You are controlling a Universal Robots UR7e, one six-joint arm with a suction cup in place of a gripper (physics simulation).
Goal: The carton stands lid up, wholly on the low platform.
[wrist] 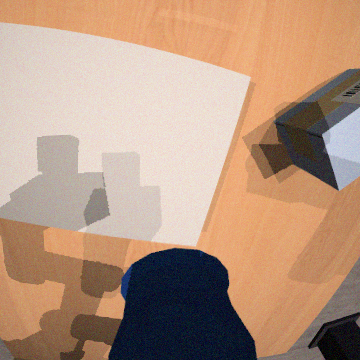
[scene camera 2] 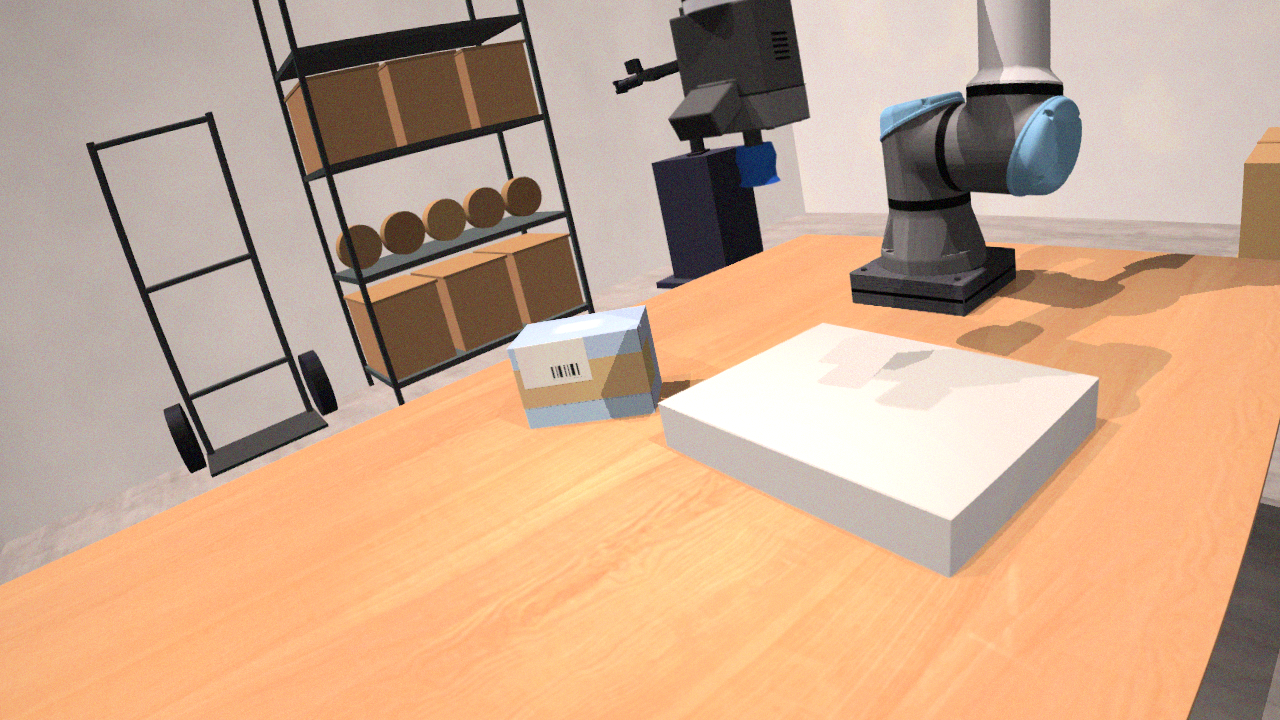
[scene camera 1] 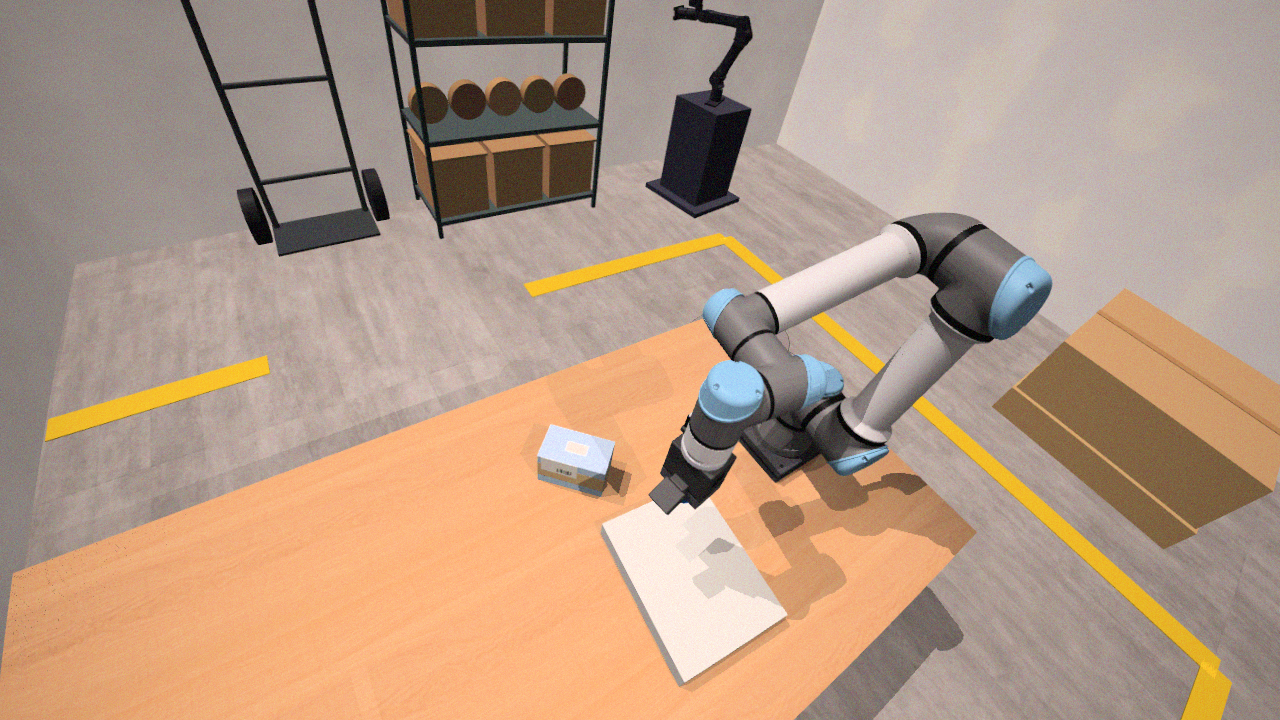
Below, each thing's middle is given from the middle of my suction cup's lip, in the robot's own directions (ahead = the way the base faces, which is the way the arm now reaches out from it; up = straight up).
Scene:
My suction cup is now 25 cm to the left of the carton [scene camera 2: 600, 366], 20 cm above it and 3 cm short of it. Round my suction cup: low white platform [scene camera 2: 924, 450]: 23 cm below, 8 cm to the left.

